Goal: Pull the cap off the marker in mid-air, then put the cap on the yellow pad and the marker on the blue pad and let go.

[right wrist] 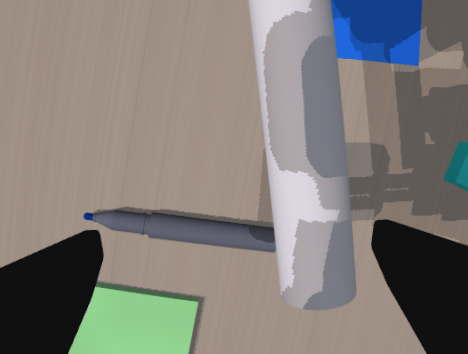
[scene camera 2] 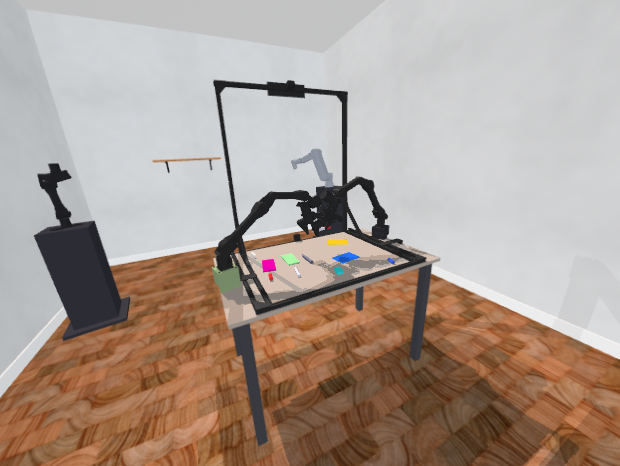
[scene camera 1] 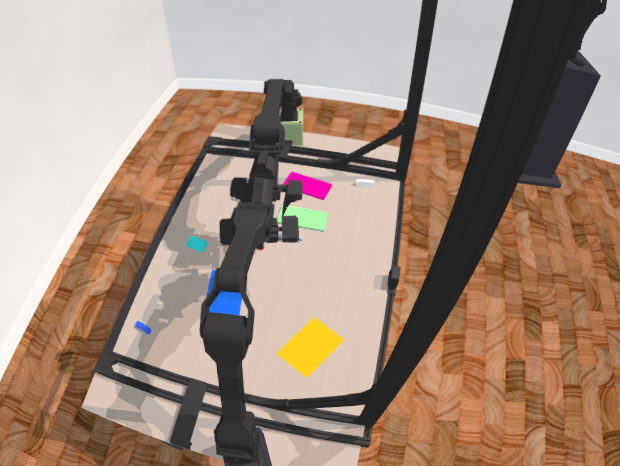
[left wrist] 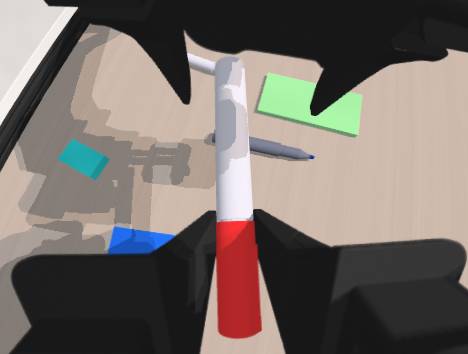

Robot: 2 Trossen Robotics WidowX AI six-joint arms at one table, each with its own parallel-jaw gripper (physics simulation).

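Places are measured from the left arm's base along level axes (x back, y left, z down), in millimetres.
Pixels of known places: left gripper, fingertip midpoint: (scene camera 2: 323,229) (left wrist: 234,218); right gripper, fingertip midpoint: (right wrist: 238,239) (scene camera 2: 312,235) (left wrist: 251,105); left arm's base, origin of the base link: (scene camera 2: 380,226) (scene camera 1: 243,450); right arm's base, origin of the base link: (scene camera 2: 225,267) (scene camera 1: 289,116).
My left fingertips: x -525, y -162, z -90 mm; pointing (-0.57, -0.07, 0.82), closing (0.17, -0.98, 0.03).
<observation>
For each thing: its top centre in the pictures, then the offset to it from my left fingertips.
- red cap, middle of its top: (left wrist: 238,276) dx +26, dy +4, dz -15 mm
- marker's white barrel, middle of its top: (left wrist: 233,169) dx -20, dy -4, dz -17 mm
- yellow pad, middle of its top: (scene camera 1: 310,346) (scene camera 2: 337,241) dx +264, dy -63, dz +177 mm
- grey marker, middle of its top: (right wrist: 181,232) (left wrist: 264,143) dx -107, dy -63, dz +158 mm
- green block, middle of its top: (right wrist: 94,330) (left wrist: 311,102) (scene camera 1: 302,217) (scene camera 2: 289,258) dx -164, dy -152, dz +169 mm
- white marker, middle of its top: (left wrist: 202,59) dx -271, dy -4, dz +161 mm
- magenta block, middle of its top: (scene camera 1: 307,184) (scene camera 2: 268,264) dx -298, dy -202, dz +169 mm
- teal block, middle of its top: (left wrist: 80,157) (scene camera 1: 196,242) dx -144, dy +190, dz +162 mm
- small blue piece, middle of its top: (scene camera 1: 142,326) dx +115, dy +387, dz +156 mm
My left gripper (left wrist: 234,218) is shut on the red cap (left wrist: 237,280) (scene camera 2: 328,227) of the marker, held above the table. The marker's white barrel (left wrist: 232,150) (right wrist: 310,125) sticks out of the cap towards my right gripper (left wrist: 251,105) (right wrist: 238,239). The cap is on the barrel. My right gripper is open, its fingertips on either side of the barrel's free end, which lies nearer the right-hand finger in the right wrist view. The yellow pad (scene camera 1: 310,347) (scene camera 2: 337,242) lies flat. The blue pad (scene camera 1: 225,303) (scene camera 2: 345,257) (left wrist: 135,241) is partly hidden by the left arm in scene camera 1.
A grey marker (left wrist: 272,146) (right wrist: 200,235) lies under the held marker. Beyond it are a green block (scene camera 1: 306,218) (left wrist: 295,100), a white marker (left wrist: 201,63) and a magenta block (scene camera 1: 310,185). A teal block (scene camera 1: 196,244) and small blue piece (scene camera 1: 142,327) lie at the left.
</observation>
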